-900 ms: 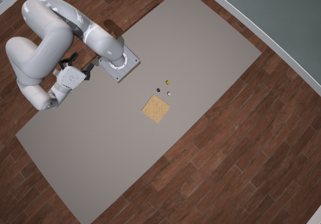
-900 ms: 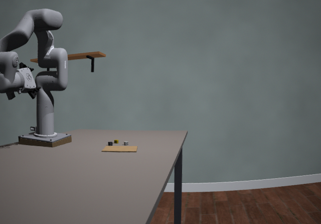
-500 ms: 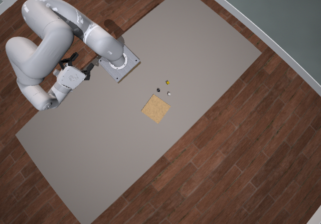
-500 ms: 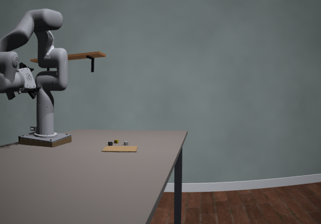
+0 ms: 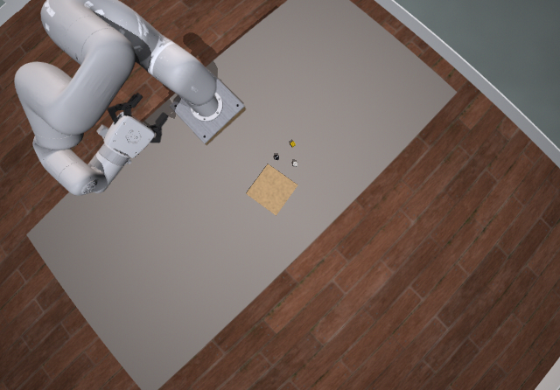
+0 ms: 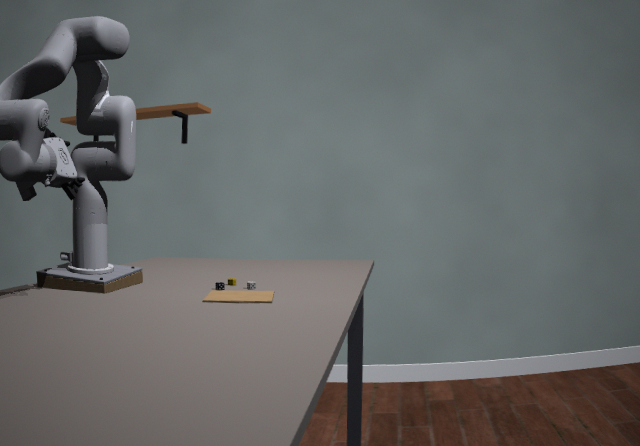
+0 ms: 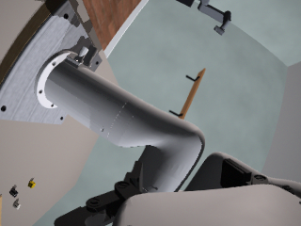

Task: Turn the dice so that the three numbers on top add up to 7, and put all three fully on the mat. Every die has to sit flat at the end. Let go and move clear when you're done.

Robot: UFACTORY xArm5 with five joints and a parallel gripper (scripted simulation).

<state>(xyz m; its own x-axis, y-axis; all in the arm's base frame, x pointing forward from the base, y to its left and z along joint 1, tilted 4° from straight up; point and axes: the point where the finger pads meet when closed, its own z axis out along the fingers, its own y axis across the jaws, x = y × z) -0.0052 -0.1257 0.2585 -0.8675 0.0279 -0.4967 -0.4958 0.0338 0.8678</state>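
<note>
The black die lies 330 mm ahead of my hand, 130 mm to the left of it and 280 mm below it. From my hand the other things lie so: white die 400 mm ahead, 150 mm to the left, 280 mm below; yellow die 350 mm ahead, 210 mm to the left, 280 mm below; tan mat 380 mm ahead, 20 mm to the left, 290 mm below.
</note>
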